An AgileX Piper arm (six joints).
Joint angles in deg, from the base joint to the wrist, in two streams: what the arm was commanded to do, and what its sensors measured. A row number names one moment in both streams.
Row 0, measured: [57.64, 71.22, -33.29, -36.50, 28.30, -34.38]
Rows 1 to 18, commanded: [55.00, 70.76, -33.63, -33.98, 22.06, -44.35]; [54.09, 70.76, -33.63, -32.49, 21.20, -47.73]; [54.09, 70.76, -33.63, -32.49, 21.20, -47.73]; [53.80, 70.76, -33.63, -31.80, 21.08, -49.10]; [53.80, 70.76, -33.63, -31.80, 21.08, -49.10]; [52.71, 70.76, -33.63, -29.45, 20.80, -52.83]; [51.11, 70.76, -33.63, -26.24, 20.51, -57.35]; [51.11, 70.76, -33.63, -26.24, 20.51, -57.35]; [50.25, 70.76, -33.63, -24.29, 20.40, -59.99]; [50.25, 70.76, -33.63, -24.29, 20.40, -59.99]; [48.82, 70.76, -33.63, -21.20, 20.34, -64.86]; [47.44, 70.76, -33.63, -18.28, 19.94, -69.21]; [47.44, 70.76, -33.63, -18.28, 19.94, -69.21]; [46.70, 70.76, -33.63, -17.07, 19.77, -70.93]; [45.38, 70.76, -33.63, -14.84, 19.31, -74.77]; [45.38, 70.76, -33.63, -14.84, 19.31, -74.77]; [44.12, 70.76, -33.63, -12.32, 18.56, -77.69]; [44.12, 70.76, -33.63, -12.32, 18.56, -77.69]
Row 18, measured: [45.89, 71.22, -33.12, -15.24, 22.80, -72.42]
